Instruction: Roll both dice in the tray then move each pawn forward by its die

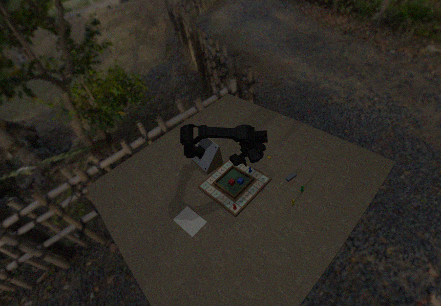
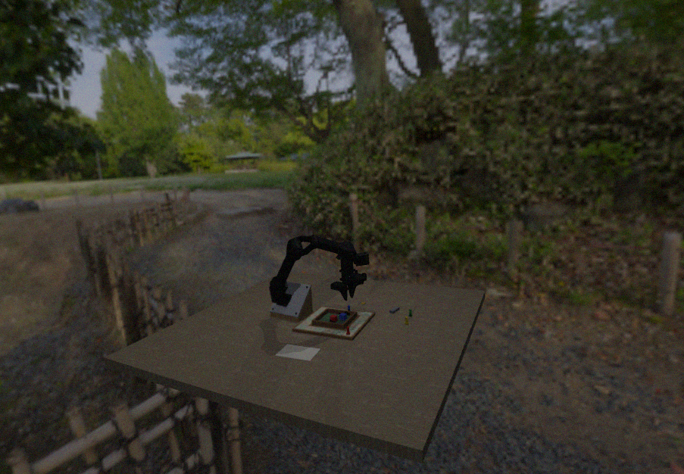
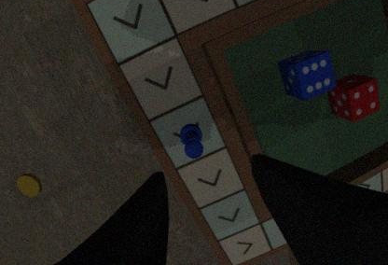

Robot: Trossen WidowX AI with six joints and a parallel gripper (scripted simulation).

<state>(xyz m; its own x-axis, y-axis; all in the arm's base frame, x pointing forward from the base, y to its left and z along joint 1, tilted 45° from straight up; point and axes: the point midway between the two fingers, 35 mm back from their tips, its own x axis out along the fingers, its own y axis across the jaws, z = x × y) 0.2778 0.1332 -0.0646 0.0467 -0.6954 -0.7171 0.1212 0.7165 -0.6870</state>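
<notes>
Right now my gripper tip is 5 cm above the blue pawn and 1 cm past it. From my gripper tip the other things lie so: grey block: 17 cm ahead, 14 cm to the left, 7 cm below; red pawn: 20 cm to the right, 12 cm ahead, 5 cm below; green tray: 11 cm to the right, 7 cm below, 1 cm behind.
</notes>
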